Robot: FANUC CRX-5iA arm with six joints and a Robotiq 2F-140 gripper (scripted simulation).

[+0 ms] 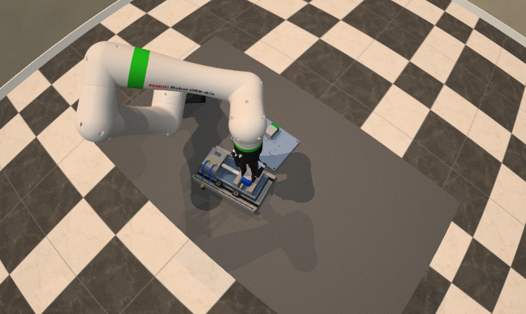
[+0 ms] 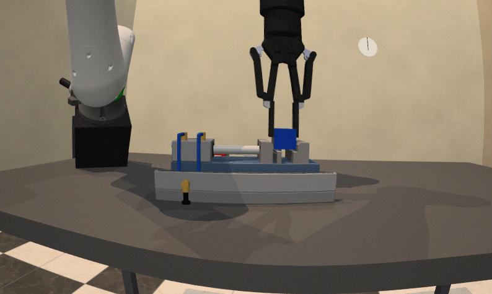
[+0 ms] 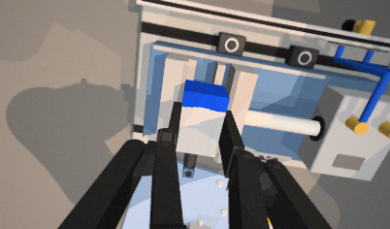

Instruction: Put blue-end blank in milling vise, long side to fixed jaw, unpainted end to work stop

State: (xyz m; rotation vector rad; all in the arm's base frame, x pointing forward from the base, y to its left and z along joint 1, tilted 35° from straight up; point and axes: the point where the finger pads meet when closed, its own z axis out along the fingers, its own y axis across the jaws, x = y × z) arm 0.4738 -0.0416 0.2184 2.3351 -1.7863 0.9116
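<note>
Now: hand 3 cm above the blue-ended blank. The rest, counted from my hand: fixed jaw (3 cm ahead, 1 cm to the left, 6 cm below); moving jaw (3 cm behind, 1 cm to the right, 6 cm below); work stop (1 cm behind, 5 cm to the left, 5 cm below).
</note>
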